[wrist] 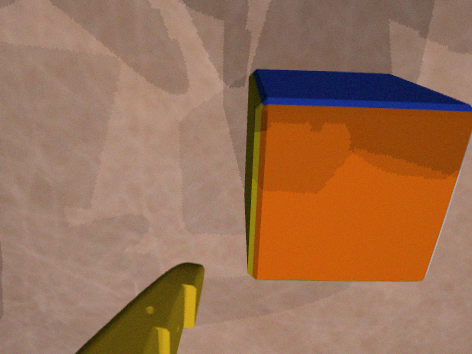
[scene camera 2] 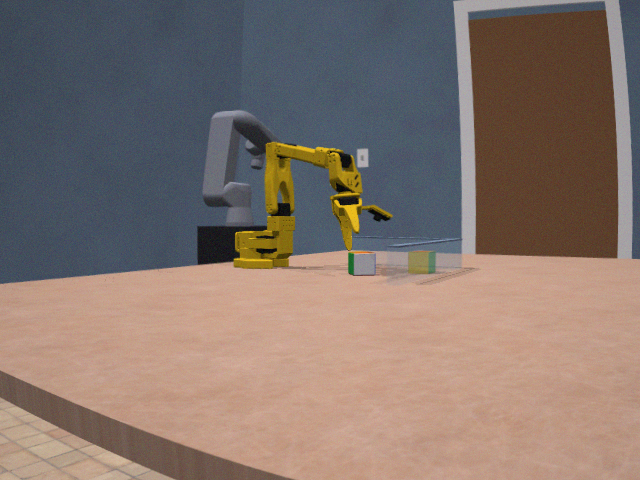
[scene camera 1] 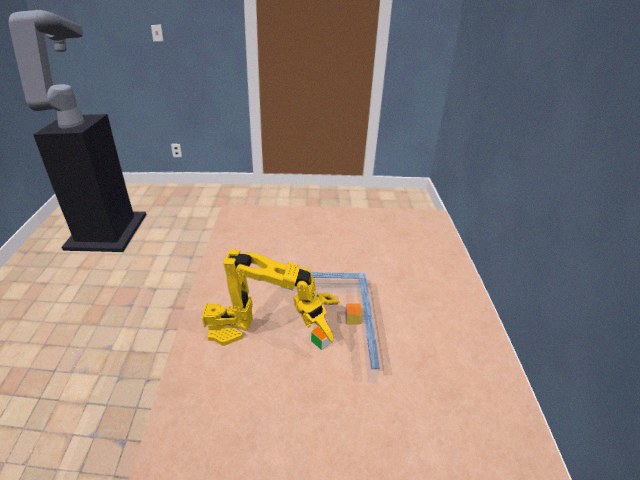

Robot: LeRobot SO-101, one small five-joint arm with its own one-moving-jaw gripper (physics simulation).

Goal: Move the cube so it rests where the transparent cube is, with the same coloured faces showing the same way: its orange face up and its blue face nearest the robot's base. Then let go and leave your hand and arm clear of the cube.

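Pixels of known places: hand, its tool point: (wrist: 200, 288) (scene camera 2: 349, 247) (scene camera 1: 309, 326); arm's base, origin of its link: (scene camera 2: 269, 267) (scene camera 1: 234, 328).
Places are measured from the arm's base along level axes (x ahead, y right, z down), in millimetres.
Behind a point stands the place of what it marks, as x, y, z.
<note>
The solid cube (scene camera 1: 318, 339) @(218, 55, -34) (scene camera 2: 362, 263) @(238, 53, -22) (wrist: 345, 215) @(225, 36, -40) rests on the table with its orange face up. Its green face is towards the base side and its white face shows beside it. In the wrist view its blue face is at the top and yellow at the left. The transparent cube (scene camera 1: 354, 314) (scene camera 2: 421, 262) stands farther from the base, orange up, with yellow and green sides showing. My gripper (scene camera 1: 333, 319) (scene camera 2: 370, 232) is wide open and empty. One jaw's tip is low over the solid cube; the other is swung out, outside the wrist view.
A clear barrier with blue top edges (scene camera 1: 370, 330) @(343, 47, -60) (scene camera 2: 423, 241) @(276, -143, -53) stands in an L shape close beyond the transparent cube and along the far side. The arm's base (scene camera 1: 227, 315) @(-9, 10, -62) (scene camera 2: 261, 250) @(-11, 13, -34) is left of the cubes. A grey arm on a black pedestal (scene camera 1: 90, 180) stands behind.
</note>
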